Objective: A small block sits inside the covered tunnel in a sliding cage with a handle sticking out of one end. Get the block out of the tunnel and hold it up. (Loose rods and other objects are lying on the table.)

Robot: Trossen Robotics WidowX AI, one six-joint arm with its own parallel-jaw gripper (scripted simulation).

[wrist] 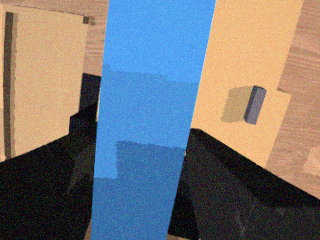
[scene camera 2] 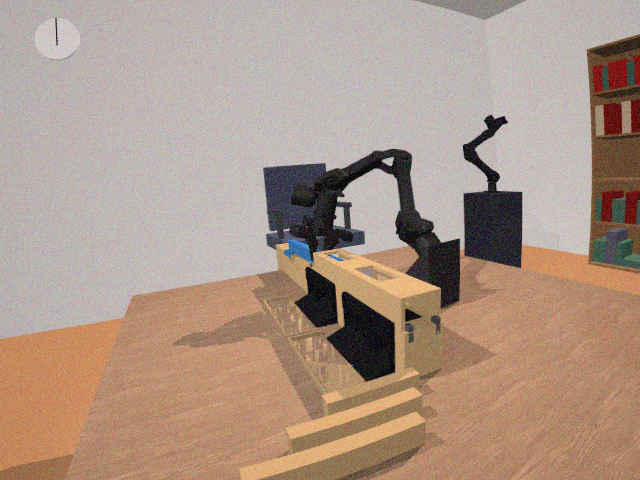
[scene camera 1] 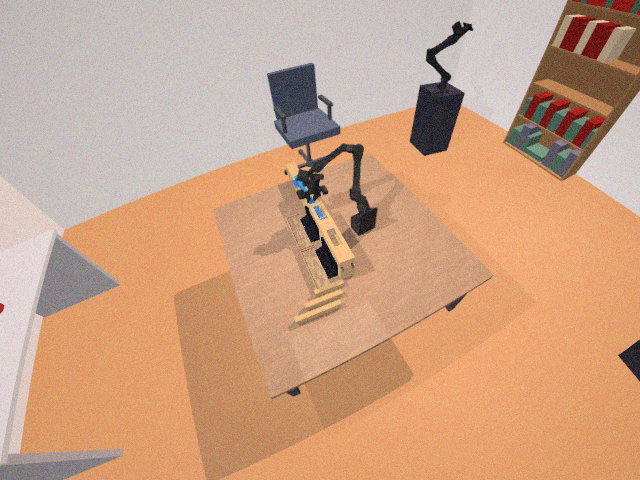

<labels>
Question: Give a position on a tan covered tunnel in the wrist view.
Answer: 238,102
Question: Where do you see a tan covered tunnel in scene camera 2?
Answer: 382,292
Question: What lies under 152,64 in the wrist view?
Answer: A blue handle.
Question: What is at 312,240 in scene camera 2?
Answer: My gripper.
</labels>
